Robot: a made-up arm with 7 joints. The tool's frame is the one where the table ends. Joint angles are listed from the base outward.
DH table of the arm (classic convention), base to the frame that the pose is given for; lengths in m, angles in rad. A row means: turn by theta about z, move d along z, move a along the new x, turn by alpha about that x. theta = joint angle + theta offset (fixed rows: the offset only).
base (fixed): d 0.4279, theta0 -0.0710, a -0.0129, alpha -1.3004
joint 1: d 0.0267, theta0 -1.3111, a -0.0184, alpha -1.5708
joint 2: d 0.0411, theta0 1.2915, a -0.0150, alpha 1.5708
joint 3: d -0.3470, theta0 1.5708, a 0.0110, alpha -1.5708
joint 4: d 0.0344, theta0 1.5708, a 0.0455, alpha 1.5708
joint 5: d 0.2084, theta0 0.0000, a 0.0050, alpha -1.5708
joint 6: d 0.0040, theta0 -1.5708, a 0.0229, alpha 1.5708
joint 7: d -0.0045, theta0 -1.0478, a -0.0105, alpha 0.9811
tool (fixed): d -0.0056, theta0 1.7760, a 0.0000, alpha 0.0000
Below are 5 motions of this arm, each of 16 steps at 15 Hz.
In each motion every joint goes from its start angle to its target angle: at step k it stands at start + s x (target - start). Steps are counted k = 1, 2, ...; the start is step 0. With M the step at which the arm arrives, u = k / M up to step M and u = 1 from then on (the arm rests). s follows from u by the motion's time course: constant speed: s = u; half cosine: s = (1 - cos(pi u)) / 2; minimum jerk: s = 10 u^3 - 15 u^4 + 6 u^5.
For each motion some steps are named. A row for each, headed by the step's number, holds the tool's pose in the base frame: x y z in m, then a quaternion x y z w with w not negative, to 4 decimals.
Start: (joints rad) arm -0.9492 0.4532 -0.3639 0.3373 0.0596 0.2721 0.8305
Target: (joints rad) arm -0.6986 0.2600 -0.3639 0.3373 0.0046 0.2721 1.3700
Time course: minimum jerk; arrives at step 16
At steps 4, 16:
4: 0.4899 0.1132 0.2216 0.3879 -0.6131 0.3985 0.5610
16: 0.4184 0.0627 0.0942 0.4476 -0.4889 0.5471 0.5112

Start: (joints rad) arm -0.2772 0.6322 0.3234 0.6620 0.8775 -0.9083 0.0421
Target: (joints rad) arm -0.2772 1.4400 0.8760 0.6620 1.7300 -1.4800 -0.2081
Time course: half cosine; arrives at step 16
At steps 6, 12, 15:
6: 0.2065 0.4842 0.1895 0.5262 -0.5565 -0.3390 0.5463
12: 0.1739 0.5457 0.4309 0.6216 -0.3254 -0.5801 0.4138
15: 0.1629 0.5434 0.4921 0.6362 -0.2490 -0.6174 0.3900

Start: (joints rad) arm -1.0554 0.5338 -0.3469 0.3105 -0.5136 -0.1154 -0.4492
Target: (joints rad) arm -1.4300 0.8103 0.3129 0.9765 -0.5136 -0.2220 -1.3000
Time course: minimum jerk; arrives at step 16
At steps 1, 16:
1: 0.5258 0.1289 0.3145 -0.0936 -0.6461 -0.0885 0.7523
16: 0.5005 0.3613 0.4663 -0.1260 -0.7363 -0.0820 0.6597

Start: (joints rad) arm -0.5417 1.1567 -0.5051 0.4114 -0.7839 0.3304 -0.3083
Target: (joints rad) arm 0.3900 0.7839 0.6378 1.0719 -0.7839 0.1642 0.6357
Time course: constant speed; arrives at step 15
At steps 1, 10, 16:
1: 0.3198 0.4396 0.2211 0.2911 -0.1901 0.1355 0.9278
10: 0.0114 0.5218 0.1065 0.4993 0.0038 0.5893 0.6352
16: -0.2151 0.4883 0.1158 0.6123 0.1739 0.7029 0.3174

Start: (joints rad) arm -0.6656 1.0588 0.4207 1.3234 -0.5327 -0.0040 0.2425
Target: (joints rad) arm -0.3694 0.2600 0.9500 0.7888 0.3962 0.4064 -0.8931
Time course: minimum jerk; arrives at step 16
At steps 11, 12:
11: 0.1770 0.3544 -0.0374 0.1137 -0.0360 0.3721 0.9205
12: 0.1642 0.3338 -0.0538 0.0827 -0.0097 0.3504 0.9329

